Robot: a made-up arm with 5 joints.
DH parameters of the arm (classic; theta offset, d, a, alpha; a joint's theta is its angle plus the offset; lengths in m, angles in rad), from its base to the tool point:
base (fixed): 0 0.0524 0 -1.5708
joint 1: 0 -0.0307 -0.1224 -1.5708
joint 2: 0 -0.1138 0.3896 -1.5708
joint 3: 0 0.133 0.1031 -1.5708
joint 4: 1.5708 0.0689 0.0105 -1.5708
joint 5: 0 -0.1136 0.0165 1.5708
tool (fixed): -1.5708 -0.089 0 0
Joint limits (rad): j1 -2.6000..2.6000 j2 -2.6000..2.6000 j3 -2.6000..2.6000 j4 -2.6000..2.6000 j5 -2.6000..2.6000
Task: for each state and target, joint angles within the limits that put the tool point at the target. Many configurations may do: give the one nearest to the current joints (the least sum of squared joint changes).
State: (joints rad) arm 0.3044 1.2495 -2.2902 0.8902 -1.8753
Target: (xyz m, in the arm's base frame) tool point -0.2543 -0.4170 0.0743
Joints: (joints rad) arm 0.2821 1.9133 -2.2694 0.8436 -1.9659
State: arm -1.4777 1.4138 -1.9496 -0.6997 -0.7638
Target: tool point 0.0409 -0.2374 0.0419
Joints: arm -1.5534 0.7841 -2.4326 -0.1168 -0.6912
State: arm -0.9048 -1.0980 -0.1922 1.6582 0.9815
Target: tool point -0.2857 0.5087 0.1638
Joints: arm -0.3362 -1.8137 0.3197 1.5297 1.3200
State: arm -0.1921 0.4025 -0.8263 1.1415 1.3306
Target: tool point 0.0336 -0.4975 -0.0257
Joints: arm -0.0419 1.1216 -1.1971 1.0675 1.1827
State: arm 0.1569 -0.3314 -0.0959 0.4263 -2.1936
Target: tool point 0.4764 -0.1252 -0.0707
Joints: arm 0.6279 0.1460 -0.3241 0.4790 -2.0717
